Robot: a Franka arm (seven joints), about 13 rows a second.
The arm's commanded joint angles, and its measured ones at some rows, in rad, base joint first. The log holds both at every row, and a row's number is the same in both.
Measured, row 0:
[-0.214 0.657 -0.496 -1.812 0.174 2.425 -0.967]
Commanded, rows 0 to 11:
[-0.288 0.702 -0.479 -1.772 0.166 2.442 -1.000]
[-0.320 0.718 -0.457 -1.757 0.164 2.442 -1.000]
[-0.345 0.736 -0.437 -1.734 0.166 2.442 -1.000]
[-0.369 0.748 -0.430 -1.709 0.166 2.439 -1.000]
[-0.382 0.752 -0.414 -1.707 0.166 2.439 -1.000]
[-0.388 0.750 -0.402 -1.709 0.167 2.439 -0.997]
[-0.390 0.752 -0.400 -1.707 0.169 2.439 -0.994]
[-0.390 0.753 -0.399 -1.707 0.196 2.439 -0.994]
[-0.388 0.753 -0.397 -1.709 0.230 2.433 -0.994]
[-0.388 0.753 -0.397 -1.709 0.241 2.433 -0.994]
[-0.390 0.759 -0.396 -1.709 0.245 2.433 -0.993]
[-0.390 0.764 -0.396 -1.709 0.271 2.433 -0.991]
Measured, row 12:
[-0.377 0.744 -0.404 -1.735 0.228 2.444 -0.996]
